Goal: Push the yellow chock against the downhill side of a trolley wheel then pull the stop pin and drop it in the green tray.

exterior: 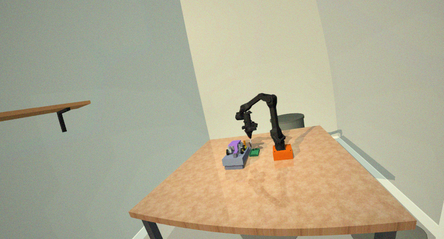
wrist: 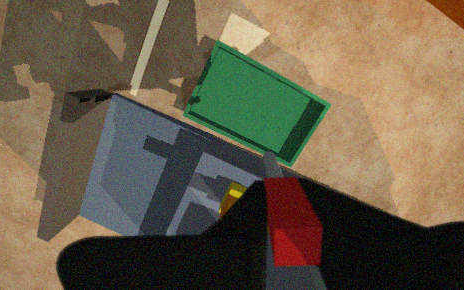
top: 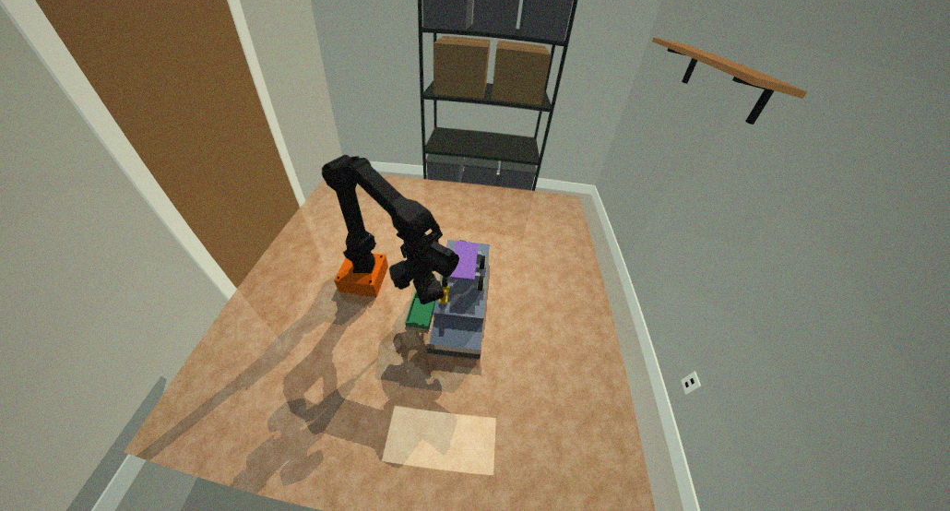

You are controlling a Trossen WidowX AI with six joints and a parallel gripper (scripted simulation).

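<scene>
Right now my gripper tip is 2 cm past the green tray and 14 cm above it. From my gripper tip the other things lie so: yellow chock: 6 cm ahead, 2 cm to the left, 5 cm below; red-headed stop pin: right at my gripper tip; purple trolley: 12 cm ahead, 10 cm to the left, 3 cm below.
</scene>
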